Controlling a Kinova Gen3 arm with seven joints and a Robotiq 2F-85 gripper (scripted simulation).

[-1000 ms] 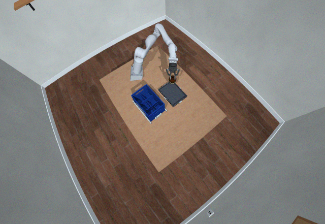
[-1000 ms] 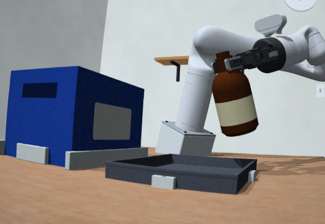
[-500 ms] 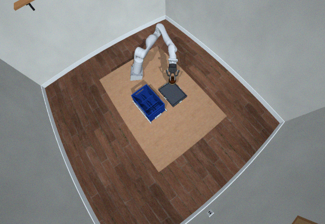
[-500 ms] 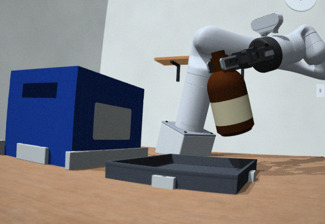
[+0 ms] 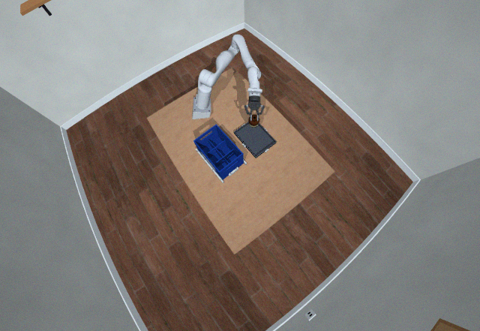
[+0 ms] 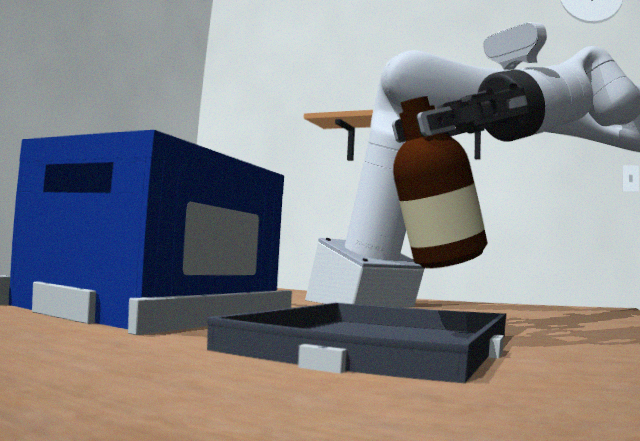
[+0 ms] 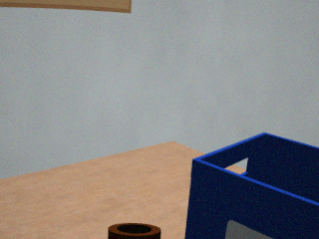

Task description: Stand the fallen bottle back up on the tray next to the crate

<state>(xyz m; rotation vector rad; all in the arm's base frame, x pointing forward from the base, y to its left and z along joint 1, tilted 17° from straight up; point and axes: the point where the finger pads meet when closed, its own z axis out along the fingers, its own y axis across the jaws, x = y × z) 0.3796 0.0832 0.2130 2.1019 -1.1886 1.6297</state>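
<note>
The brown bottle is 5 cm below my hand, 1 cm to the left of it and 1 cm behind it. The rest, counted from my hand: blue crate: 30 cm to the right, 12 cm below, 3 cm behind; tray: 19 cm below, 4 cm ahead, 2 cm to the right.
</note>
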